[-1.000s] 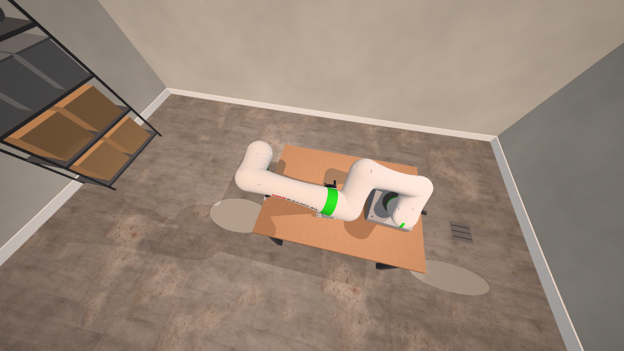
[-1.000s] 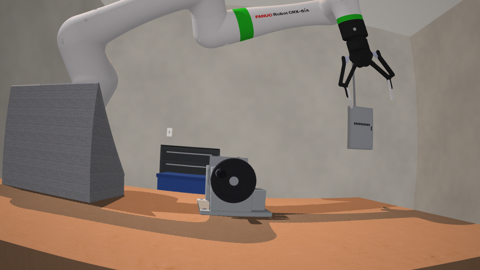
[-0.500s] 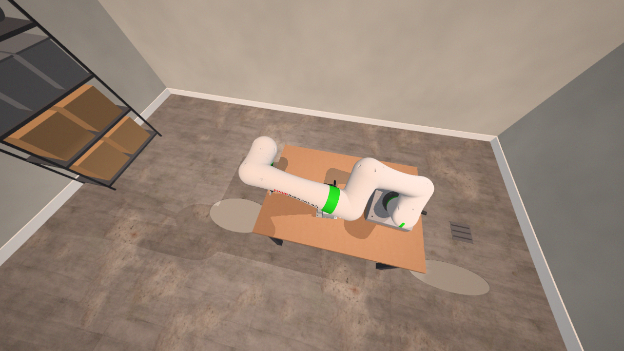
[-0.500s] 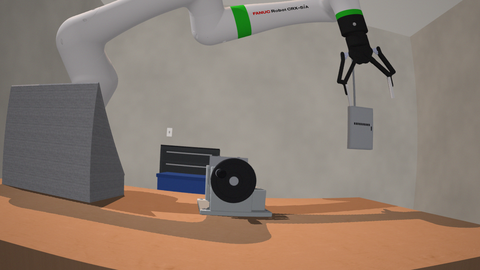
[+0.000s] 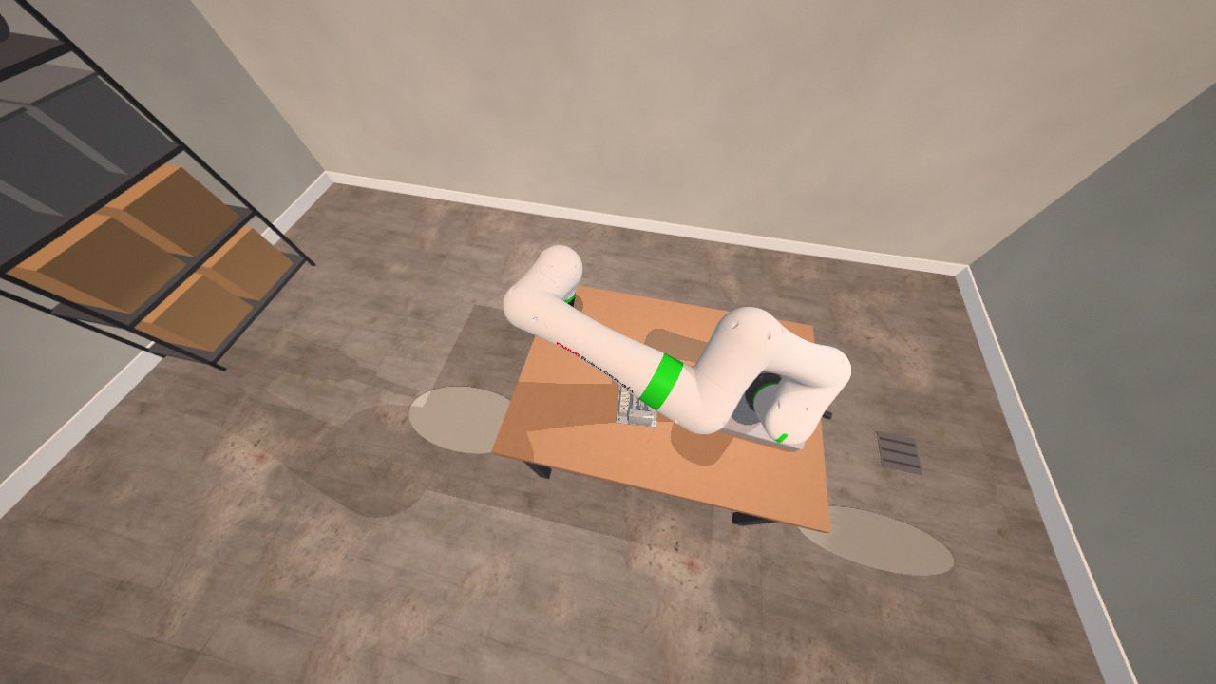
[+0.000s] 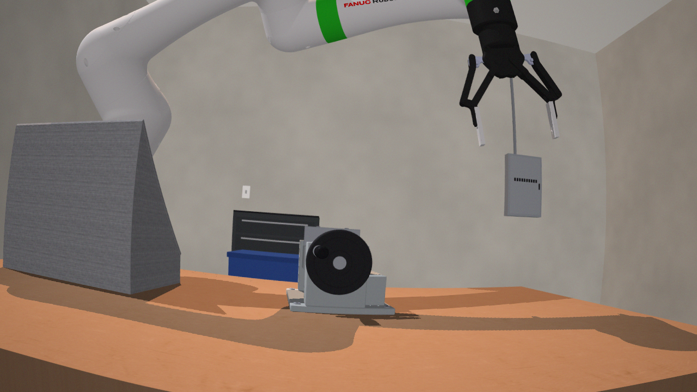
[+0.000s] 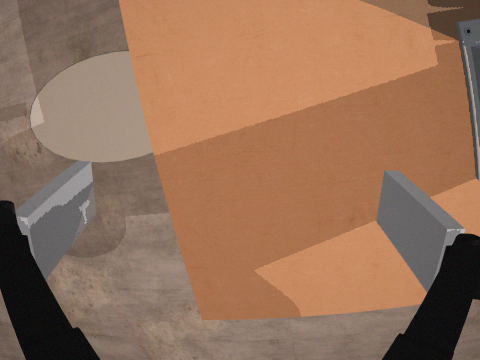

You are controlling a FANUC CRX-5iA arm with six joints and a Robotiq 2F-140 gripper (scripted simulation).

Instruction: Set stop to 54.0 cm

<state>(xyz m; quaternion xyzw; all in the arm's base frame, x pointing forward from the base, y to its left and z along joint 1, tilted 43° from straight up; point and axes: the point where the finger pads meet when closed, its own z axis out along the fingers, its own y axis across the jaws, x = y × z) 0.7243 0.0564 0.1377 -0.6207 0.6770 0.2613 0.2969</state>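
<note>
Now: hand 310 mm past the black crank knob, 210 mm above it and 170 mm to the left of it. Also, from my hand: sliding stop block: 300 mm behind, 210 mm below, 30 mm to the right; black handwheel: 300 mm behind, 210 mm below, 150 mm to the right.
</note>
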